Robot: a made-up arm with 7 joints. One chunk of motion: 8 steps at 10 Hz.
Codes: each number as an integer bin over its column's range. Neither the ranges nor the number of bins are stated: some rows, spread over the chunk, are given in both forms.
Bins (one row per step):
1: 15 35 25 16 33 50 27
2: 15 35 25 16 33 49 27
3: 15 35 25 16 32 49 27
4: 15 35 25 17 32 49 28
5: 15 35 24 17 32 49 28
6: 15 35 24 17 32 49 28
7: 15 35 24 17 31 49 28
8: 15 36 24 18 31 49 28
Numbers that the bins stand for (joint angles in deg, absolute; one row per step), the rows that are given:
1: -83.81 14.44 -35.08 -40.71 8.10 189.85 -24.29
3: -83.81 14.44 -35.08 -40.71 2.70 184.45 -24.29
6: -83.81 14.44 -40.48 -36.57 2.70 184.45 -18.89
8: -83.81 18.57 -40.48 -32.43 -2.70 184.45 -18.89
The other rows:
2: -83.81 14.44 -35.08 -40.71 8.10 184.45 -24.29
4: -83.81 14.44 -35.08 -36.57 2.70 184.45 -18.89
5: -83.81 14.44 -40.48 -36.57 2.70 184.45 -18.89
7: -83.81 14.44 -40.48 -36.57 -2.70 184.45 -18.89

